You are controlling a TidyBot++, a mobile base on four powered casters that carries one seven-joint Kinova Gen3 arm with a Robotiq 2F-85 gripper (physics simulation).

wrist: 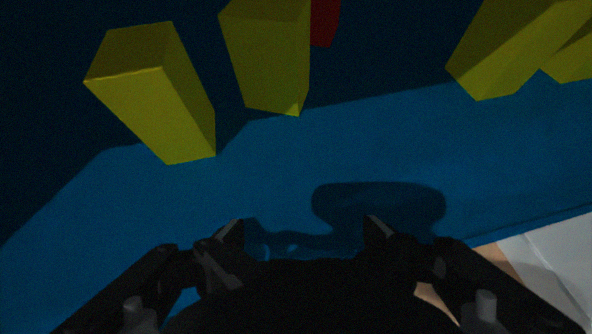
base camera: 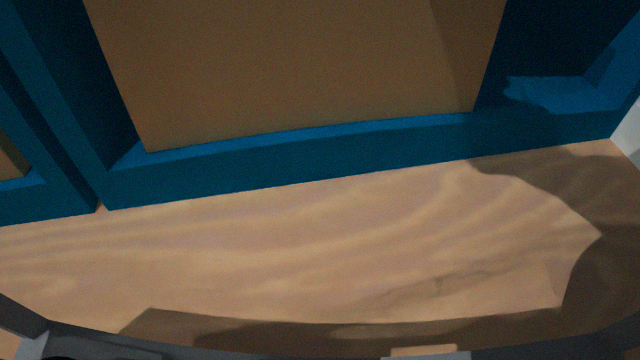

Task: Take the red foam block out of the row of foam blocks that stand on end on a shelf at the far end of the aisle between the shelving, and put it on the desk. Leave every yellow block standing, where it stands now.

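Places are measured from the arm's base along level axes (x ahead, y left, z up), in millimetres.
Pixels of known places: gripper, fingertip midpoint: (wrist: pixel 303 230).
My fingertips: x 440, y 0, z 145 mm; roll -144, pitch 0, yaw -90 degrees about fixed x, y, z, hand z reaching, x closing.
Observation:
For each thing: its middle in the pictures, then the offset to it from my fingertips. "pt": a spot on its surface instead. Level surfaces: height alone.
- red foam block at a spot on its surface: (wrist: pixel 325 22) pt dx +246, dy -37, dz +22 mm
- blue shelf at its surface level: dz -9 mm
- brown panel at a spot on its surface: (base camera: pixel 300 70) pt dx -17, dy +27, dz -382 mm
- wood-patterned floor at its surface level: dz -542 mm
In the wrist view the red foam block (wrist: pixel 325 22) shows in part at the top edge, right behind a yellow block (wrist: pixel 272 62). Another yellow block (wrist: pixel 155 110) stands at the left, and more yellow blocks (wrist: pixel 500 60) show at the top right, with a gap between them and the red block. The blocks are on the blue shelf (wrist: pixel 380 135). My gripper (wrist: pixel 303 230) is open, with nothing between its fingers, on the near side of the blocks and apart from them. The desk does not show in either view.
In the base camera view a blue shelving unit (base camera: pixel 290 160) with a brown panel (base camera: pixel 300 70) stands in front of the base, on the wood-patterned floor (base camera: pixel 250 250). A pale wall surface (base camera: pixel 631 130) (wrist: pixel 562 250) is at the right.

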